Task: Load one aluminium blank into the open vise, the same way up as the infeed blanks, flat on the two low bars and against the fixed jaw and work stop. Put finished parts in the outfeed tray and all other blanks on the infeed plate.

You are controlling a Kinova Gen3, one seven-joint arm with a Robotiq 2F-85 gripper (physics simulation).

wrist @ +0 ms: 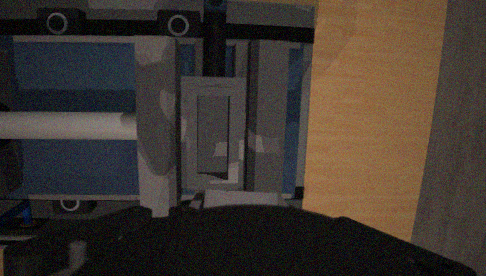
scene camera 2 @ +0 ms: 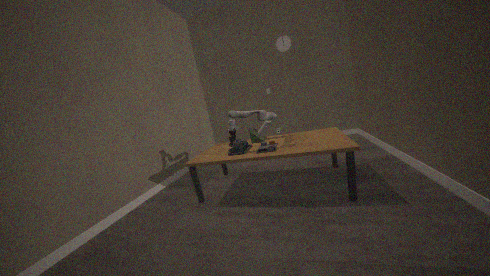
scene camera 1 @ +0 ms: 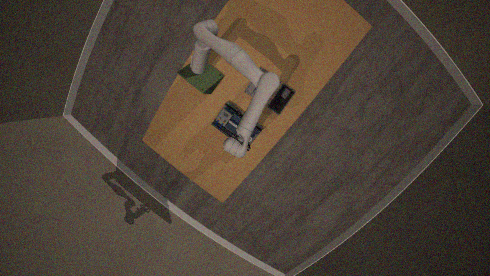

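Seen in the pictures: gripper, between the fingertips: (scene camera 2: pixel 233 145); arm's base, origin of its link: (scene camera 2: pixel 260 134) (scene camera 1: pixel 198 68).
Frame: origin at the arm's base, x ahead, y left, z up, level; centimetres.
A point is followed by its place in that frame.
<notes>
The vise (scene camera 1: pixel 228 120) {x 35.5, y -13.9, z 2.2 cm} (scene camera 2: pixel 239 147) {x 52.6, y -11.1, z -0.8 cm} (wrist: pixel 294 115) {x 54.2, y -13.3, z -1.4 cm} has a blue base and grey jaws and stands mid-table. My gripper (scene camera 1: pixel 248 145) {x 50.3, y -18.8, z 2.1 cm} (scene camera 2: pixel 232 139) {x 50.3, y -18.8, z 2.1 cm} hangs straight down just over its near end and is shut on an aluminium blank (wrist: pixel 242 197) {x 50.2, y -16.8, z 4.8 cm}. In the wrist view the blank shows only as a pale slab at the lower edge, close above the gap between the jaws. In that gap lies a grey rectangle (wrist: pixel 187 131) {x 47.4, y -13.8, z 4.1 cm} with a darker middle; I cannot tell whether it is the low bars or a part. A black stop bar (wrist: pixel 214 55) {x 48.5, y -10.0, z 2.2 cm} runs in from the far side.
A black outfeed tray (scene camera 1: pixel 278 105) {x 54.6, y 12.6, z -6.8 cm} holding a grey part (scene camera 1: pixel 285 93) {x 53.0, y 21.2, z -4.7 cm} lies beyond the vise. A grey infeed plate (scene camera 1: pixel 249 88) {x 33.3, y 9.5, z -3.0 cm} is partly hidden under the arm. The green arm base (scene camera 1: pixel 203 79) {x 7.8, y -3.1, z 2.9 cm} (scene camera 2: pixel 256 136) {x 14.4, y -1.6, z 0.7 cm} is on the far side of the table (scene camera 1: pixel 320 41) {x 49.5, y 62.0, z -7.4 cm}.
</notes>
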